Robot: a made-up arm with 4 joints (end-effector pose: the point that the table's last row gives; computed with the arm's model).
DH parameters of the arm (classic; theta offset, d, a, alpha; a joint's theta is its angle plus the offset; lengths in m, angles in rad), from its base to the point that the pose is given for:
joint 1: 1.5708 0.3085 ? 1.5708
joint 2: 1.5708 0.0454 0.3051 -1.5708
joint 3: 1.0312 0 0.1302 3.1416
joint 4: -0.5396 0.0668 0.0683 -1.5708
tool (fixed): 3.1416 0.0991 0 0
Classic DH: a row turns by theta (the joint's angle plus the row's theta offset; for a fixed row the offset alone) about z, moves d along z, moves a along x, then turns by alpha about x.
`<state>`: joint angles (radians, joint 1 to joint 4).
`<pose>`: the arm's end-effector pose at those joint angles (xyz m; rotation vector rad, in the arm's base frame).
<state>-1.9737 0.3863 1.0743 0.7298</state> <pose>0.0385 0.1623 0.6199 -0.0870 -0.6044 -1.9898</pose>
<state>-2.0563 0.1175 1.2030 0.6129</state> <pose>0.1329 0.1210 0.5837 -0.5360 -0.4834 -2.0182</pose>
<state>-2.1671 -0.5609 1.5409 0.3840</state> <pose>0.2249 0.0202 0.4193 -1.3788 -0.0992 -1.5410</pose>
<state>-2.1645 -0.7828 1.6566 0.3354</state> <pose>0.2163 0.0043 0.3652 -1.5206 -0.0005 -1.2659</pose>
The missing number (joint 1, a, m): 0.0263
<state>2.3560 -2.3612 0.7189 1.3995</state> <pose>-0.1331 -0.2369 -0.0241 -1.1291 -1.8948 0.5335</pose>
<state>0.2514 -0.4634 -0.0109 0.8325</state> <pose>-0.1117 0.2863 0.7171 -0.5349 0.7655 0.0375</pose>
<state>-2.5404 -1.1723 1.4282 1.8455</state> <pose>0.2462 -0.2547 0.3720 0.0133 1.6485 -2.3579</pose>
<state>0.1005 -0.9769 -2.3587 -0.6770</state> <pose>0.2373 0.4156 0.4733 -0.7992 1.4837 -0.7394</pose>
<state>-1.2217 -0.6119 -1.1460 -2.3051</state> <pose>0.2784 0.1629 0.6070 -1.1065 -0.6194 -0.7052</pose>
